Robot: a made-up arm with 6 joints.
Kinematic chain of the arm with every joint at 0, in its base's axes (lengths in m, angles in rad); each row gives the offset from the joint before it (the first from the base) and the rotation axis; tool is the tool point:
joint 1: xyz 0 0 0.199 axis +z
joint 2: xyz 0 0.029 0 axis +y
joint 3: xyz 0 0 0.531 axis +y
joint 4: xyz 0 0 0.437 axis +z
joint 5: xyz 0 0 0 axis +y
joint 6: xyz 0 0 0.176 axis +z
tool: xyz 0 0 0
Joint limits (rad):
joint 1: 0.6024..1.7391
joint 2: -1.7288..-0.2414
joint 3: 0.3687..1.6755
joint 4: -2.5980..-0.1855
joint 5: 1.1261..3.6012
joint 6: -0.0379..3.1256
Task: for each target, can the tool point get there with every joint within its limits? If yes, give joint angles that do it. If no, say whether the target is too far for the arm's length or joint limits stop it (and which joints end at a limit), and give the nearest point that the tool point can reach.
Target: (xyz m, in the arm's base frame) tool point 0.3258 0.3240 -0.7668
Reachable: no: joint limits stop it (at a limit: joint 2, joint 3, joint 4) | nearest point 0.2290 0.2277 0.6020 | short by 1.376 m
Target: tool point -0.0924 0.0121 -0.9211
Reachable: no: joint limits stop it (at a limit: joint 1, joint 2, joint 3, joint 4, joint 5) | nearest point -0.6949 -0.4252 0.0988 | short by 1.263 m
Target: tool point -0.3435 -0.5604 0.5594
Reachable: yes | joints 0.9286 -1.3703 0.9597 -1.8052 2.5909 1.8858
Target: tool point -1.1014 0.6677 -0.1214
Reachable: no: too far | nearest point -0.7196 -0.3668 0.1587 | short by 1.138 m
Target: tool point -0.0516 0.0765 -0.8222
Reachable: no: joint limits stop it (at a limit: joint 1, joint 2, joint 3, joint 4, joint 5) | nearest point -0.6949 -0.4252 0.0988 | short by 1.230 m
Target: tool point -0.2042 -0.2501 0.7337
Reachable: yes | joints 0.8501 -0.9783 1.4377 -1.5708 2.9086 0.3101
